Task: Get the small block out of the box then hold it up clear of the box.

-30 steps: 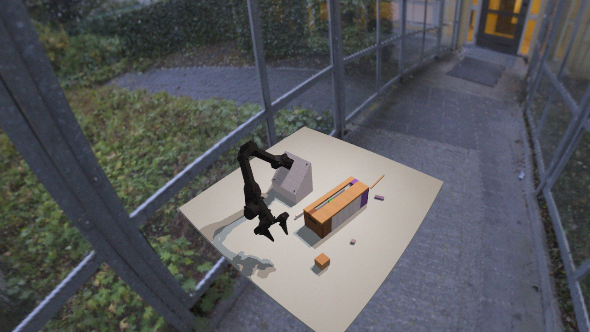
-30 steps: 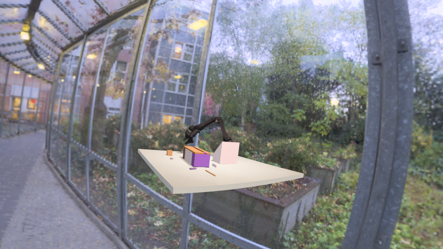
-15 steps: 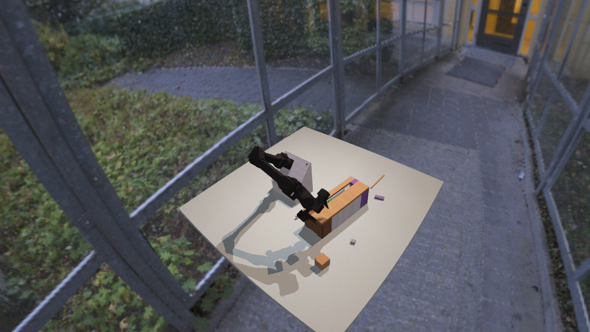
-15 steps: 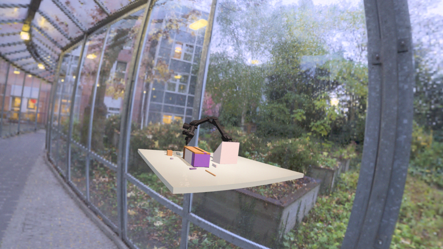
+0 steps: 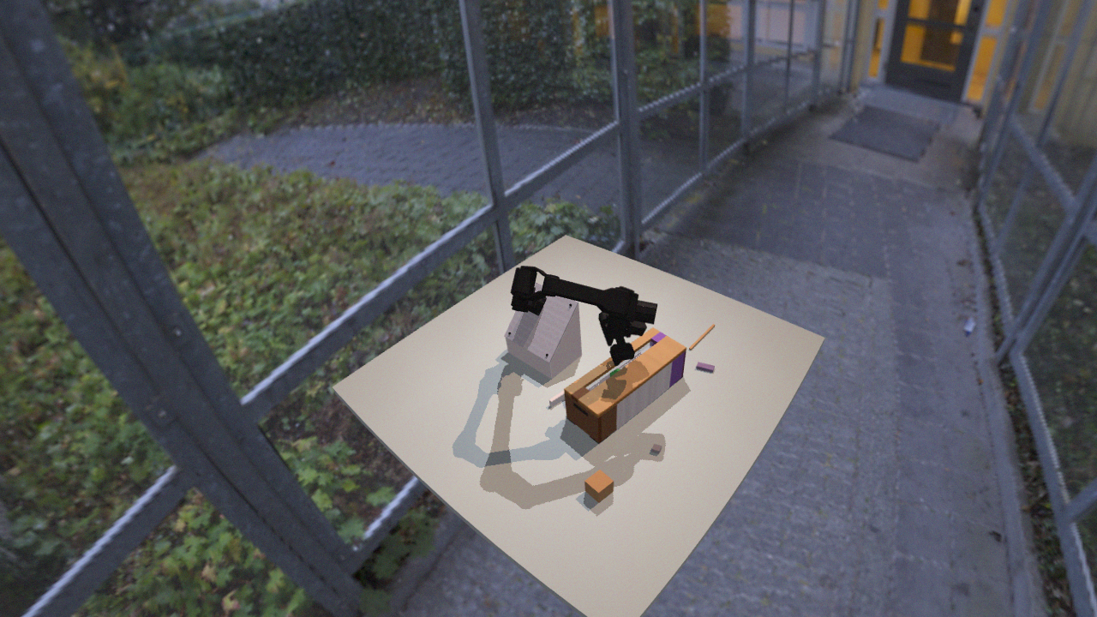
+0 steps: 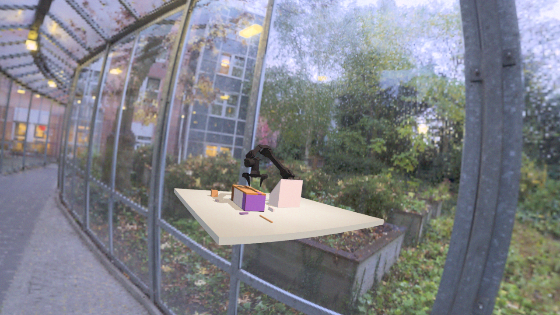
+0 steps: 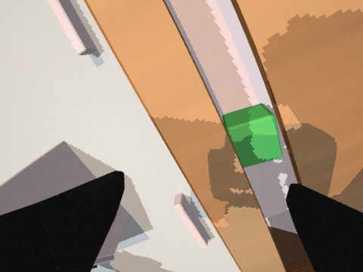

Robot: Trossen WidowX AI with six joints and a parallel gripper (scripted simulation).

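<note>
Now: gripper tip 90 mm above the box and 20 mm short of it. Round my gripper tip: green block (60 mm below, 30 mm ahead, 20 mm to the right); purple flat piece (260 mm to the left, 200 mm ahead, 140 mm below); orange cube (330 mm to the right, 210 mm ahead, 120 mm below).
</note>
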